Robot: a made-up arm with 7 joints.
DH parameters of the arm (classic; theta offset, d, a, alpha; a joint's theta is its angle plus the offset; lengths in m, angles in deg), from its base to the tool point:
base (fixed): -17.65 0 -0.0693 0
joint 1: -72.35 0.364 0.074 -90
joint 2: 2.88 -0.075 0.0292 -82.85
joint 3: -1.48 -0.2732 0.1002 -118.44
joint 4: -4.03 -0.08 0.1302 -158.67
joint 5: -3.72 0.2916 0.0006 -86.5
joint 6: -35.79 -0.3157 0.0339 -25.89
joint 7: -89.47 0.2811 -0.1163 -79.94
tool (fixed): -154.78 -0.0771 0 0
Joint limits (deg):
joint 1: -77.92..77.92
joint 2: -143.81..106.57
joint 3: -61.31..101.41
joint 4: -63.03..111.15
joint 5: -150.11..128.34
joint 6: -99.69..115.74
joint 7: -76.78..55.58
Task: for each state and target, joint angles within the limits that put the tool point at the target. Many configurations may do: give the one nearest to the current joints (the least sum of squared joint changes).
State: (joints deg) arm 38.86 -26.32 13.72 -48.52 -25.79 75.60 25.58
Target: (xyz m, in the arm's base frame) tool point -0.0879 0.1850 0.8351
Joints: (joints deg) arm 57.61 -70.27 24.63 -38.64 11.68 103.15 18.75
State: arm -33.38 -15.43 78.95 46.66 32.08 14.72 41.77
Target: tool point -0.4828 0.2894 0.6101
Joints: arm -57.79 -7.52 101.41 10.53 46.98 -5.57 30.74
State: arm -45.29 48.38 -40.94 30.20 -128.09 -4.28 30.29
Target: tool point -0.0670 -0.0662 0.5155
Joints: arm -40.80 26.69 -40.99 59.99 -150.11 -31.19 -1.67
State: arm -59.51 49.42 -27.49 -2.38 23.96 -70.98 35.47
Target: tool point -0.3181 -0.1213 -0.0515
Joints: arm -77.04 70.04 5.36 -26.78 32.39 -61.04 36.45
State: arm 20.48 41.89 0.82 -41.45 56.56 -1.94 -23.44
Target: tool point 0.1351 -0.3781 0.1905
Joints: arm 24.61 31.66 -1.67 -27.98 48.72 0.06 -21.99
